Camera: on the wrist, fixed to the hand. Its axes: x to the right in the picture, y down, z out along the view.
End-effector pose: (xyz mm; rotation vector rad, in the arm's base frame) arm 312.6 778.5 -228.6 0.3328 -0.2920 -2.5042
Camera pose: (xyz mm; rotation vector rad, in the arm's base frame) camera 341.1 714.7 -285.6 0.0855 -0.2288 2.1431
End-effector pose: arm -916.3 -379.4 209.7 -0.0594 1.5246 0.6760
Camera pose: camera -1004.0 -360.7 200.1 -1.1692 0.6115 -0.3909
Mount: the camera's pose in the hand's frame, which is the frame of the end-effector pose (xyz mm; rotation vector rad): 24.2 50.2 -70.9 -0.3048 -0.3756 -1.6020
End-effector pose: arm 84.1 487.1 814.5 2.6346 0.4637 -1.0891
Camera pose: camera 164.7 470.4 851.4 -1.2731 -2.3992 1.4457
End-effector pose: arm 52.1 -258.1 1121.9 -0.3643 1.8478 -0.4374
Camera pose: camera -24.4 -216.5 1098.4 -1.9886 0.8959 -1.0223
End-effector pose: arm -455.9 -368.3 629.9 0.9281 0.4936 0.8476
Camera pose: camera -511.8 -297.7 634.8 0.1765 0.5700 -0.6890
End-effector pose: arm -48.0 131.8 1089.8 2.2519 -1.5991 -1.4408
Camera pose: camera -35.2 57.5 1139.3 -2.0367 -0.6088 1.3462
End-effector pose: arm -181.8 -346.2 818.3 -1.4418 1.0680 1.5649
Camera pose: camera -203.6 -431.2 797.3 -1.3969 -0.5960 0.6633
